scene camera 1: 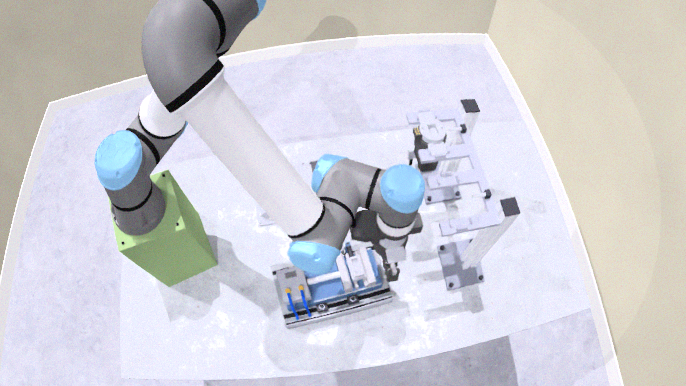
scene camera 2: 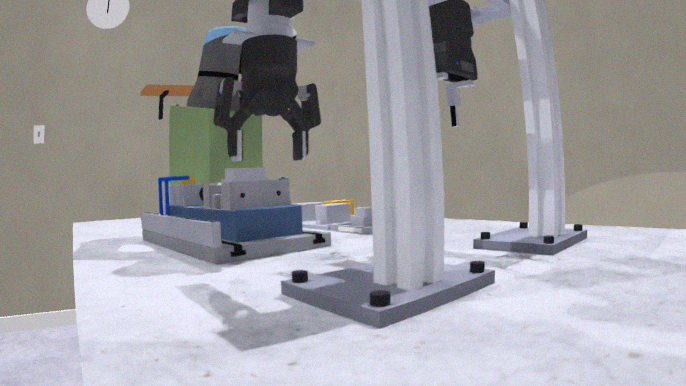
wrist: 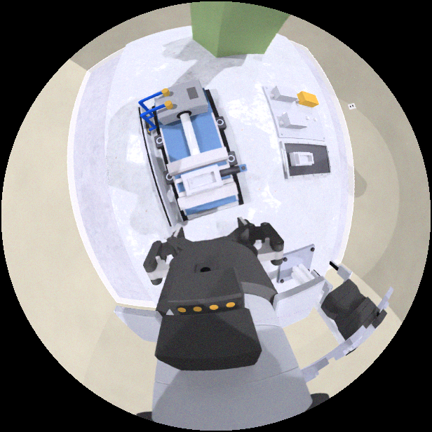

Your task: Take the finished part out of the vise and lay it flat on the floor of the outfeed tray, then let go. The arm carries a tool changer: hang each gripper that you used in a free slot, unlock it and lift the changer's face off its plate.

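Frame: origin at the arm's base, x ahead, y left, z up, level; metres.
Seen in the pictures: end effector, tool point: (scene camera 2: 269,31); arm's base, origin of the base link: (scene camera 1: 138,209) (scene camera 2: 212,108).
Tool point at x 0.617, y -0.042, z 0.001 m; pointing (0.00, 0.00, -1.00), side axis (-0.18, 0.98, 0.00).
Pixels of each thing's middle, then the offset from my tool point to it.
- finished part, body centre: (scene camera 2: 244,180) (scene camera 1: 356,267) dx -0.072, dy -0.014, dz -0.202 m
- blue-bodied vise, body centre: (scene camera 2: 221,212) (scene camera 1: 330,281) dx -0.140, dy -0.039, dz -0.249 m
The finished part (scene camera 1: 356,265) (scene camera 2: 245,173) (wrist: 201,180), a pale block with a rectangular recess, sits between the jaws of the blue-bodied vise (scene camera 1: 327,289) (scene camera 2: 265,222) (wrist: 175,145). My gripper (scene camera 1: 393,272) (scene camera 2: 267,150) (wrist: 211,229), the black adaptive one, is open and empty. It points down above the jaw end of the vise, its fingertips higher than the part and apart from it. A dark-floored tray (wrist: 321,167), seemingly the outfeed tray, lies to the right in the wrist view with a similar pale part (wrist: 302,159) in it; the arm mostly hides it in scene camera 1.
The parallel gripper (scene camera 1: 425,150) (scene camera 2: 454,55) (wrist: 350,310) hangs in the stand (scene camera 2: 407,150), whose front slot looks free. A black, blue-tipped piece (wrist: 232,170) sticks out beside the part. A plate with grey blocks and a yellow block (wrist: 307,99) adjoins the tray. Blue hoses (scene camera 1: 292,305) rise at the vise's far end.
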